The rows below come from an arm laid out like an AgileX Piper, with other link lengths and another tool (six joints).
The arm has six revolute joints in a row. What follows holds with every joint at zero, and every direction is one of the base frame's.
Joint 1 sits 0.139 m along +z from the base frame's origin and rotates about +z.
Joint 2 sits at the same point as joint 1 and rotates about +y.
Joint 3 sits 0.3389 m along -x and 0.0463 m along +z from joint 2 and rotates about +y.
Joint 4 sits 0.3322 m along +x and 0.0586 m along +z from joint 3 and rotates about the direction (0.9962, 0, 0.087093).
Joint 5 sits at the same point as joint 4 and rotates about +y.
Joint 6 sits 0.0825 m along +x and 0.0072 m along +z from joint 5 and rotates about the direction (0.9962, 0, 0.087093).
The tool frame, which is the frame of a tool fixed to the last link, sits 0.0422 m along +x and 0.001 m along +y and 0.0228 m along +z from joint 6; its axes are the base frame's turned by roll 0.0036, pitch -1.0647 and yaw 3.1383 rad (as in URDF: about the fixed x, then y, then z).
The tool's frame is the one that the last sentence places.
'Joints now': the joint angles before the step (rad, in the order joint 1, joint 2, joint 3, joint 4, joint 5, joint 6). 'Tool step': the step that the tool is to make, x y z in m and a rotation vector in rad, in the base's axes. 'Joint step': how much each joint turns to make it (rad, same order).
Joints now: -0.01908, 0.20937, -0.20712, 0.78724, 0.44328, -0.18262
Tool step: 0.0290, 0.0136, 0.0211, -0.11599, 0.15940, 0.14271
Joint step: -0.00091, 0.22798, -0.15208, -0.02647, 0.16243, -0.09891
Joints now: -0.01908, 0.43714, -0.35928, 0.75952, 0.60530, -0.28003
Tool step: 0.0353, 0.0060, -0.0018, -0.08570, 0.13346, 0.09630
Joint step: 0.00127, 0.20698, -0.09347, -0.02069, 0.07534, -0.08970
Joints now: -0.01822, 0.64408, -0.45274, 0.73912, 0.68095, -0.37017
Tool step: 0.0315, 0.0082, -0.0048, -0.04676, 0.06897, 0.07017
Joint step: 0.03437, 0.15887, -0.06714, -0.00687, 0.00217, -0.05768
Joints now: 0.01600, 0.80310, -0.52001, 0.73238, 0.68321, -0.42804
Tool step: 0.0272, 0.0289, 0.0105, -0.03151, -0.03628, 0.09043
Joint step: 0.13192, 0.11639, -0.07809, -0.00849, -0.08548, -0.02026
